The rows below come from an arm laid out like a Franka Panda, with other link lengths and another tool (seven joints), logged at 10 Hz.
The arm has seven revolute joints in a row. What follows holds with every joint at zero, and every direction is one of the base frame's. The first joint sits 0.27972 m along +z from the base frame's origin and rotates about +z. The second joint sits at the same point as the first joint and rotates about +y. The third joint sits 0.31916 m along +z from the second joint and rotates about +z. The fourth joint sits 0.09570 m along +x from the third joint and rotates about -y. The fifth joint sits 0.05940 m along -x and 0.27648 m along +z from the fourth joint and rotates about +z. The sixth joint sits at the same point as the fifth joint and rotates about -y. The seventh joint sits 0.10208 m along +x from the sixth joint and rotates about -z. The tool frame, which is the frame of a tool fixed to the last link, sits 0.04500 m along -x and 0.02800 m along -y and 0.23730 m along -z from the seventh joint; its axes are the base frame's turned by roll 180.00, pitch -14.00 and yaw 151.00 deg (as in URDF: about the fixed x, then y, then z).
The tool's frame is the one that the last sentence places.
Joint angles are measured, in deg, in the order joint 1, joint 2, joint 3, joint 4, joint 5, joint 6, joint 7. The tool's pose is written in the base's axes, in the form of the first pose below.
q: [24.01 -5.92 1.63 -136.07 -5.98 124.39 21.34]
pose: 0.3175 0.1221 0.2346 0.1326 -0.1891 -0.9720 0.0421
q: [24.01 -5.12 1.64 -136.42 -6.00 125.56 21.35]
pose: 0.3191 0.1233 0.2287 0.1329 -0.1881 -0.9722 0.0415
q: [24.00 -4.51 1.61 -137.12 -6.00 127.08 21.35]
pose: 0.3200 0.1241 0.2224 0.1321 -0.1872 -0.9726 0.0397
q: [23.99 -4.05 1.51 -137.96 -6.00 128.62 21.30]
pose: 0.3203 0.1240 0.2164 0.1312 -0.1865 -0.9729 0.0377
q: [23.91 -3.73 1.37 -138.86 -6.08 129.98 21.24]
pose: 0.3200 0.1227 0.2109 0.1307 -0.1865 -0.9731 0.0365
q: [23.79 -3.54 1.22 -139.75 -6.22 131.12 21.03]
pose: 0.3192 0.1204 0.2063 0.1305 -0.1854 -0.9733 0.0364
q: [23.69 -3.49 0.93 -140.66 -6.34 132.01 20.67]
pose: 0.3178 0.1169 0.2023 0.1314 -0.1843 -0.9734 0.0368
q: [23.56 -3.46 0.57 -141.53 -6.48 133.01 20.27]
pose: 0.3172 0.1132 0.1987 0.1311 -0.1835 -0.9736 0.0362
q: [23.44 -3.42 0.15 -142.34 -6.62 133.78 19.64]
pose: 0.3163 0.1088 0.1952 0.1323 -0.1813 -0.9738 0.0368
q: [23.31 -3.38 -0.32 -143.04 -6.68 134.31 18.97]
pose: 0.3152 0.1040 0.1922 0.1346 -0.1800 -0.9737 0.0376
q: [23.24 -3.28 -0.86 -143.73 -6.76 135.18 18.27]
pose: 0.3153 0.0998 0.1890 0.1350 -0.1780 -0.9740 0.0369
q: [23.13 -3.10 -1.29 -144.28 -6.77 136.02 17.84]
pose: 0.3156 0.0966 0.1860 0.1351 -0.1782 -0.9740 0.0356
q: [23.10 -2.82 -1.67 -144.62 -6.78 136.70 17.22]
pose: 0.3165 0.0941 0.1833 0.1356 -0.1758 -0.9744 0.0350
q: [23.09 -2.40 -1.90 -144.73 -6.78 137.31 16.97]
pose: 0.3179 0.0932 0.1807 0.1355 -0.1753 -0.9745 0.0343
